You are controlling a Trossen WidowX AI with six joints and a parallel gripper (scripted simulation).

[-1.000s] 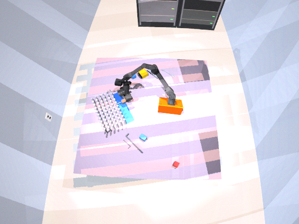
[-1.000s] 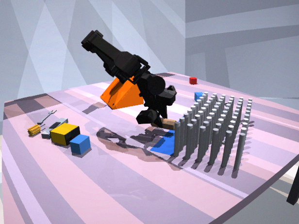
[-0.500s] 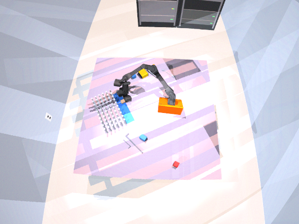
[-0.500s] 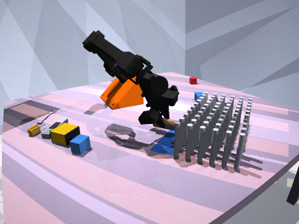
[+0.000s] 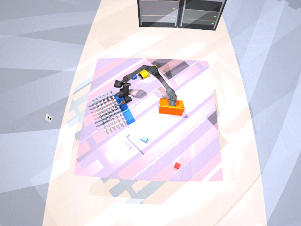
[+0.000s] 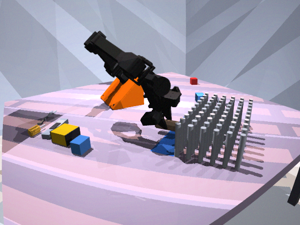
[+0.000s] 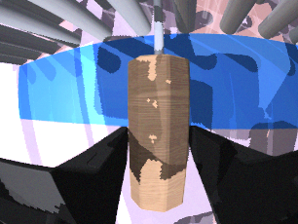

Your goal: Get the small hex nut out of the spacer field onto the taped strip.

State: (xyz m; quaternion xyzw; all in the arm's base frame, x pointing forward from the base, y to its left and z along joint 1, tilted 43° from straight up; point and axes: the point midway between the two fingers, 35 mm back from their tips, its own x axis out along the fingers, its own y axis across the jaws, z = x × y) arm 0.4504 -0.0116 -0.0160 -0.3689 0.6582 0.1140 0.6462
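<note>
My gripper tip is 5 cm to the right of the blue taped strip and 3 cm above it. The rest, counted from my gripper tip: hook tool (8 cm ahead, 7 cm to the left); red cube (58 cm behind, 49 cm to the left, 1 cm below); yellow block (36 cm to the right, 10 cm behind, 1 cm below).
</note>
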